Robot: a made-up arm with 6 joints.
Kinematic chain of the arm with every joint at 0, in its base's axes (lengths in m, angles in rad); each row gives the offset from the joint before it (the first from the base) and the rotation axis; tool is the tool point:
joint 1: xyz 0 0 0.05 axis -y
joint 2: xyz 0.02 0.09 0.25 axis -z
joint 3: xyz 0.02 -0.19 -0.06 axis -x
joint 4: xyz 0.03 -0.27 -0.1 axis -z
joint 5: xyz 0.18 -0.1 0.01 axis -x
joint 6: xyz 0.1 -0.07 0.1 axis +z
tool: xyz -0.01 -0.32 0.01
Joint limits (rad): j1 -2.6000..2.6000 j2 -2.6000..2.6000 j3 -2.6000..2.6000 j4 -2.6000..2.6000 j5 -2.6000..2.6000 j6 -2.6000..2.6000
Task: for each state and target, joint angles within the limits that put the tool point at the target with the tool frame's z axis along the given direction. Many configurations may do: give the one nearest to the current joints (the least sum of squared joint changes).
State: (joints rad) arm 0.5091 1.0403 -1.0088 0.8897 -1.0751 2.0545
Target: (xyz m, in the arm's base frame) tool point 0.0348 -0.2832 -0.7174 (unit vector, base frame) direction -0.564 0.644 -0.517
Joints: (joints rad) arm 0.8817 0.7037 -0.8658 1.6528 -1.5023 1.7860
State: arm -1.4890 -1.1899 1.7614 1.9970 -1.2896 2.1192
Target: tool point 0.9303 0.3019 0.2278 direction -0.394 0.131 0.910
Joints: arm -1.5111 -1.0553 2.0493 1.2832 -0.3684 1.9434
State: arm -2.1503 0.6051 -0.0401 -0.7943 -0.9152 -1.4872
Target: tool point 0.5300 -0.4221 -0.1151 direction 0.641 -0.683 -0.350
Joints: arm -2.4376 0.6496 0.8369 -0.2063 -1.6358 -1.6956
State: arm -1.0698 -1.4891 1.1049 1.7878 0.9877 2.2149
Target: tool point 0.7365 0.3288 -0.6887 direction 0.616 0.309 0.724
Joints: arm -1.6213 -1.8047 0.9231 1.7005 0.5002 2.3912
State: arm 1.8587 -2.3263 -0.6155 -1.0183 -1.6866 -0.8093
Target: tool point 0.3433 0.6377 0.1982 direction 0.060 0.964 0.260
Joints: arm 1.6005 -2.3251 -0.3566 -0.5710 -1.3361 -0.4456
